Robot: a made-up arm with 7 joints. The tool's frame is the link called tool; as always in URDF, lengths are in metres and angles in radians. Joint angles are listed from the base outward.
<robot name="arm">
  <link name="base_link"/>
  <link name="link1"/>
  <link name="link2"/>
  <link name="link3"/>
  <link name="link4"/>
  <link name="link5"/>
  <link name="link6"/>
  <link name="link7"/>
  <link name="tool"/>
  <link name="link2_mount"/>
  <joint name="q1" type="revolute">
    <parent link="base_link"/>
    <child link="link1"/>
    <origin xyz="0 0 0" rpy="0 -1.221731 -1.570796"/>
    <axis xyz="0 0 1"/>
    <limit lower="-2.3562" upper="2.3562"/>
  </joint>
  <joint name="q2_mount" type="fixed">
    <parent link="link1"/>
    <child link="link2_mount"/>
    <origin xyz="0 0 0"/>
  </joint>
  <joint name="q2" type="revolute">
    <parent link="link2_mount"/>
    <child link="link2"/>
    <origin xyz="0 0 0" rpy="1.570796 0 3.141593"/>
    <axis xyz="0 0 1"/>
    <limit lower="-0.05" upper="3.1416"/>
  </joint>
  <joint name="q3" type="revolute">
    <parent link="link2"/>
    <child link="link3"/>
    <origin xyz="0 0 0" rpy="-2.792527 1.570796 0"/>
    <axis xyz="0 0 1"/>
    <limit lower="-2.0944" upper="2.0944"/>
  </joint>
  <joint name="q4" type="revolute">
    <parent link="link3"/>
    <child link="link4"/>
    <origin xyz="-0.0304 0 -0.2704" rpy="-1.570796 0 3.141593"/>
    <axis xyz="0 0 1"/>
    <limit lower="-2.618" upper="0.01"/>
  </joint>
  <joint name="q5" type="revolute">
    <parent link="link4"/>
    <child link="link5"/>
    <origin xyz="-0.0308 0.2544 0" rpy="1.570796 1.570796 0"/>
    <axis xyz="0 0 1"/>
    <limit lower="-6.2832" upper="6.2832"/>
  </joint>
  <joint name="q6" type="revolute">
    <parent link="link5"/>
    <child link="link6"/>
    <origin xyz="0 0 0" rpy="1.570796 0 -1.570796"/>
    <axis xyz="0 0 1"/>
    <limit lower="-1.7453" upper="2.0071"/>
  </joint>
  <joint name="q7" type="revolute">
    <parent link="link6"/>
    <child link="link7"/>
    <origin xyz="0 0 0" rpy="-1.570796 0 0"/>
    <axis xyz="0 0 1"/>
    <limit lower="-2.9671" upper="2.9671"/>
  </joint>
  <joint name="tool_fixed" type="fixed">
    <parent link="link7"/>
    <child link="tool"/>
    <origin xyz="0 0 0" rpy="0 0 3.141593"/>
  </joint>
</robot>
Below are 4 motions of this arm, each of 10 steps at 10 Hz.
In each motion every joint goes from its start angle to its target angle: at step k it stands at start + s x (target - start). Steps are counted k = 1, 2, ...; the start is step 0. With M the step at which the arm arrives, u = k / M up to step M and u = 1 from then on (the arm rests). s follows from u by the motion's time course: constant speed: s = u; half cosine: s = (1 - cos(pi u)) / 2; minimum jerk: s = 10 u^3 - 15 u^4 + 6 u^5.
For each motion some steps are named. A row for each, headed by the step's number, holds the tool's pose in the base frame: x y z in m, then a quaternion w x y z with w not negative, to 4 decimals.
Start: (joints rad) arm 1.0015 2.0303 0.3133 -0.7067 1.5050 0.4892 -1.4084
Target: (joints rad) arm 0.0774 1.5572 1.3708 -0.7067 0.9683 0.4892 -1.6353
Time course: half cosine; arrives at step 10
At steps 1, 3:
1: 0.1775 0.4733 0.0911 0.7256 0.5378 0.1496 -0.4023
3: 0.1700 0.4684 0.1245 0.7192 0.5920 0.0405 -0.3614

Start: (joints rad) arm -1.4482 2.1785 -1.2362 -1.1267 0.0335 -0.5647 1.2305
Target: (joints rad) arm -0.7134 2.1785 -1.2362 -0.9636 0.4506 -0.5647 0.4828
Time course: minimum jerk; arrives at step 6
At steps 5, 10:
5: 0.1153 0.4562 0.1470 0.6737 0.4808 -0.4595 -0.3223
10: 0.1138 0.4577 0.1451 0.6754 0.4861 -0.4472 -0.3279

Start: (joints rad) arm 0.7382 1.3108 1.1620 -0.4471 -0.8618 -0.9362 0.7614
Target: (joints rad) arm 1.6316 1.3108 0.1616 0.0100 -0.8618 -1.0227 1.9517
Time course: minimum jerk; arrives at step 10
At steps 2, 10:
2: -0.1205 0.5119 -0.0123 0.8065 0.4533 -0.3512 -0.1439
10: -0.2997 0.3967 0.1669 0.7740 0.3696 0.3181 0.4039

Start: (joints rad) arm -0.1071 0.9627 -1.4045 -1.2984 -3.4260 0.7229 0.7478
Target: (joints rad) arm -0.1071 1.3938 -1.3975 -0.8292 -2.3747 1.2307 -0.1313
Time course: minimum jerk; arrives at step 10
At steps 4, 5, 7, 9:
4: 0.0911 0.2444 -0.3956 0.4756 -0.3477 0.3168 0.7433
5: 0.0888 0.2968 -0.3711 0.4717 -0.3996 0.2362 0.7497
7: 0.0816 0.3847 -0.3067 0.4852 -0.4893 0.0335 0.7239
9: 0.0770 0.4196 -0.2697 0.4984 -0.5187 -0.0787 0.6902

